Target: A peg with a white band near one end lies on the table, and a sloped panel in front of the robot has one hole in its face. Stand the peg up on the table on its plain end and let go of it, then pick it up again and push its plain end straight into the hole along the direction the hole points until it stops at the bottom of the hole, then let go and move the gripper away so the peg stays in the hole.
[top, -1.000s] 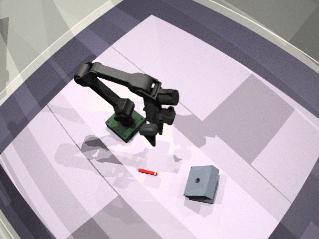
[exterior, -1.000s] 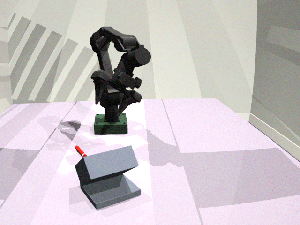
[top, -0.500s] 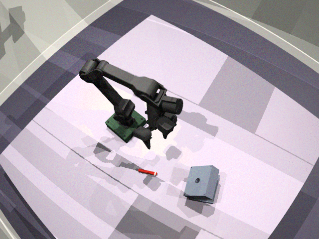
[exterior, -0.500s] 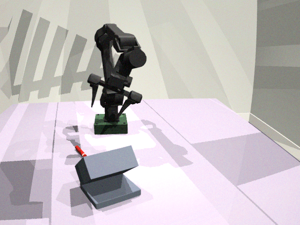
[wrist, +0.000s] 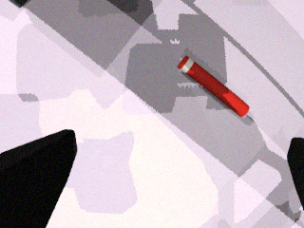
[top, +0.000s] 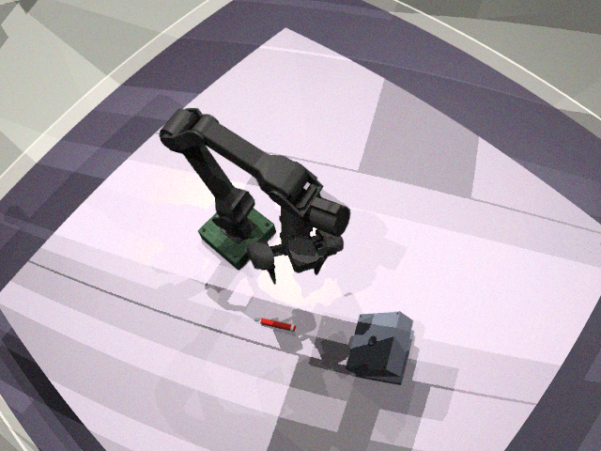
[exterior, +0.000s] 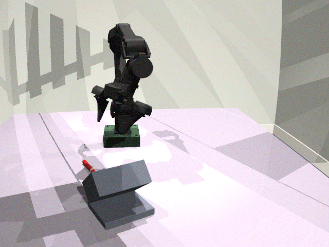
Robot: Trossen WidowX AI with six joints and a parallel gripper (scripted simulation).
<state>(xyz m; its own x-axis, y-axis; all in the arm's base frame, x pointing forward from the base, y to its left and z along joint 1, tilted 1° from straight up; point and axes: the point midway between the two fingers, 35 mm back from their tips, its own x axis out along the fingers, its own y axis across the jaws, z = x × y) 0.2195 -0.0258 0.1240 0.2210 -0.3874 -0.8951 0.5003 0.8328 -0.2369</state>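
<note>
Right now the red peg is 2 cm ahead of my gripper tip, 7 cm to the right of it and 13 cm below it. The rest, counted from my gripper tip: flat grey base plate 24 cm ahead, 2 cm to the left, 12 cm below; then grey sloped panel 22 cm ahead, 1 cm to the left, 6 cm below.
</note>
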